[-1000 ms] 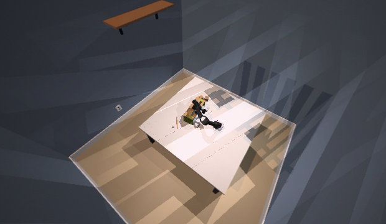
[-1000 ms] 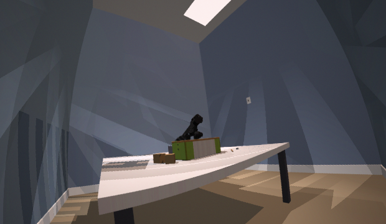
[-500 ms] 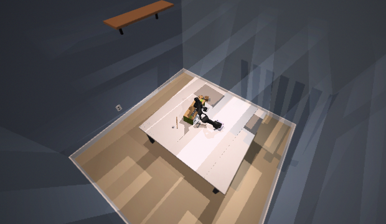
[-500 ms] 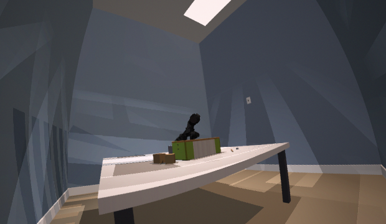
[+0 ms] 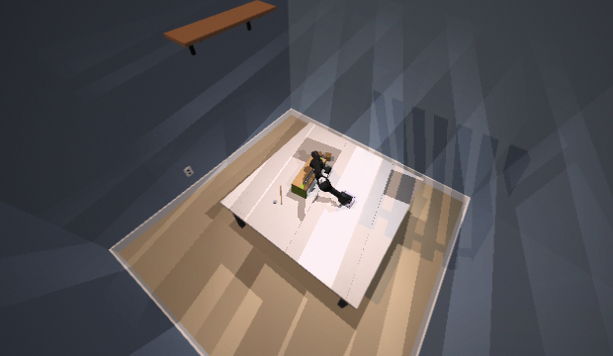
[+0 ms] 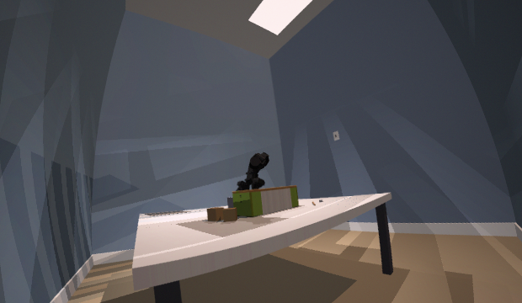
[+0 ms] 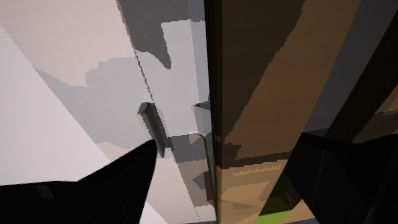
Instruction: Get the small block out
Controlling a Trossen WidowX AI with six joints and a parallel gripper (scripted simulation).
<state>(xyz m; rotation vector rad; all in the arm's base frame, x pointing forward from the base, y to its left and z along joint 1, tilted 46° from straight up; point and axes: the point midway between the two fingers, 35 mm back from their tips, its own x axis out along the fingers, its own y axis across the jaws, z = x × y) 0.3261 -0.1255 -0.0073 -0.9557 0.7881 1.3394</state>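
Right now my gripper tip is 6 cm short of the small block and 2 cm to the left of it. The rest, counted from my gripper tip: small brown box (5 cm ahead, 22 cm to the right, 6 cm below); then thin stick (17 cm ahead, 37 cm to the left, 9 cm below).
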